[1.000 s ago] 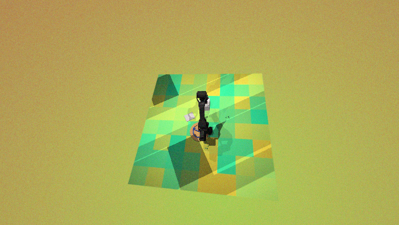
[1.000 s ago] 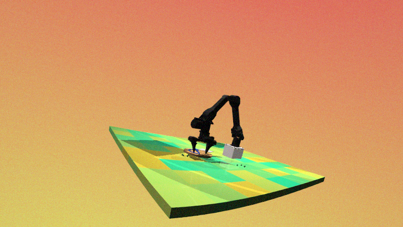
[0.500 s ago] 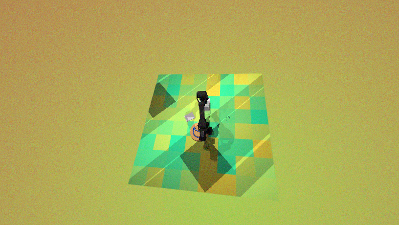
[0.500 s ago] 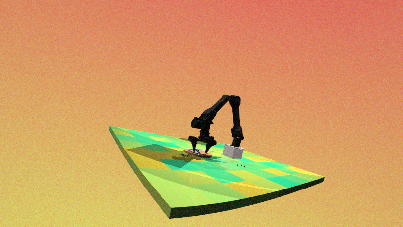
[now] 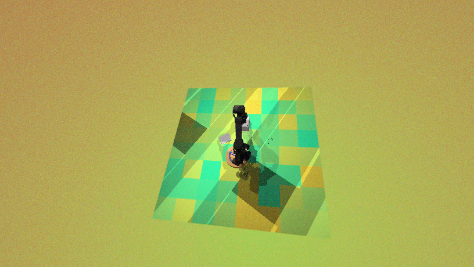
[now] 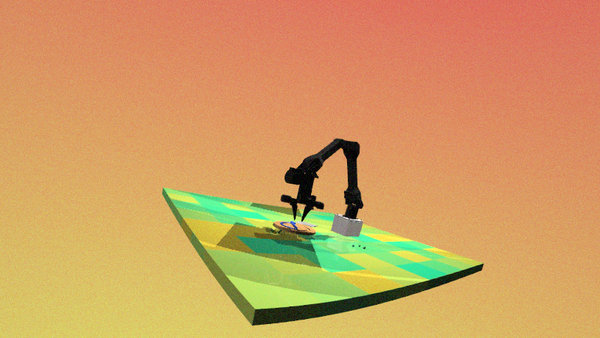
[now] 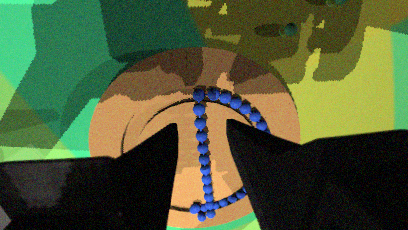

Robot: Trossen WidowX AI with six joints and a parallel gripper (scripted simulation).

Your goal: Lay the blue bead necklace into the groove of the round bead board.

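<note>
My gripper tip is 3 cm past the round bead board, 4 cm to the left of it and 4 cm above it. Round my gripper tip: flat grey piece (21 cm behind, 15 cm to the right, 5 cm below).
</note>
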